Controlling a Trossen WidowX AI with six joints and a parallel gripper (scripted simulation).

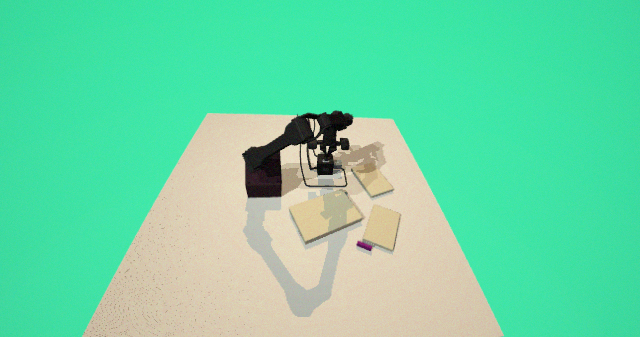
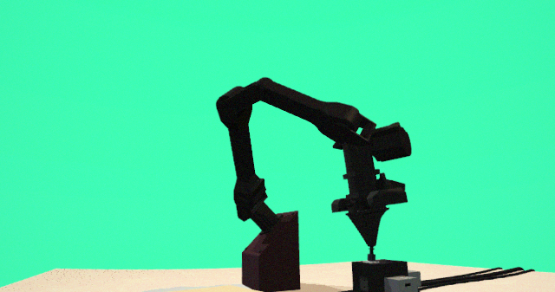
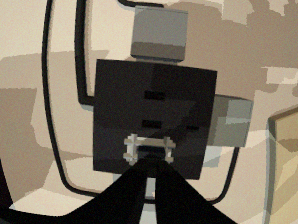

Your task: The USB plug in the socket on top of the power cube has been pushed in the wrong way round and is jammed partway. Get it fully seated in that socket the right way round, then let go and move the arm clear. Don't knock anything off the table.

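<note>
Right now my gripper tip is 20 mm above the usb plug. Also, from my gripper tip: metal-rimmed socket: 40 mm below; then small purple piece: 430 mm to the right, 100 mm below, 50 mm ahead.
</note>
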